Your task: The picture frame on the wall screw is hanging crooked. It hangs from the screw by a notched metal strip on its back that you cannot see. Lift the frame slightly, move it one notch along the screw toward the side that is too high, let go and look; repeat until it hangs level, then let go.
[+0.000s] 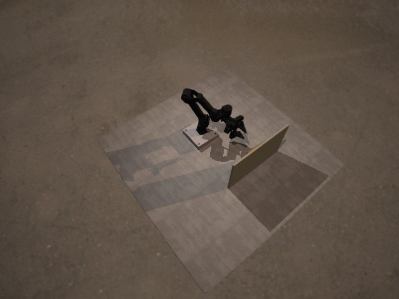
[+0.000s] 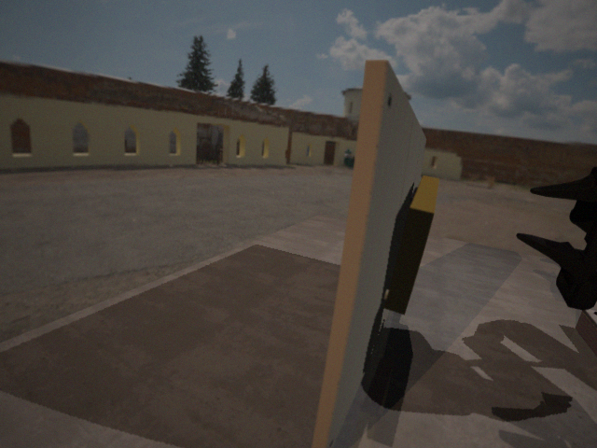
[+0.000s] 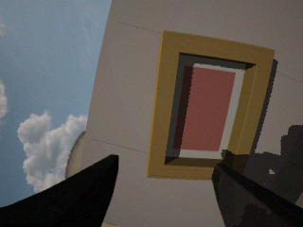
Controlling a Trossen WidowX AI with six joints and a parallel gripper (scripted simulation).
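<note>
My gripper tip is now 13 cm short of the picture frame and 5 cm above it. From my gripper tip the other things lie so: wall panel: 14 cm ahead, 6 cm below, 1 cm to the left.
</note>
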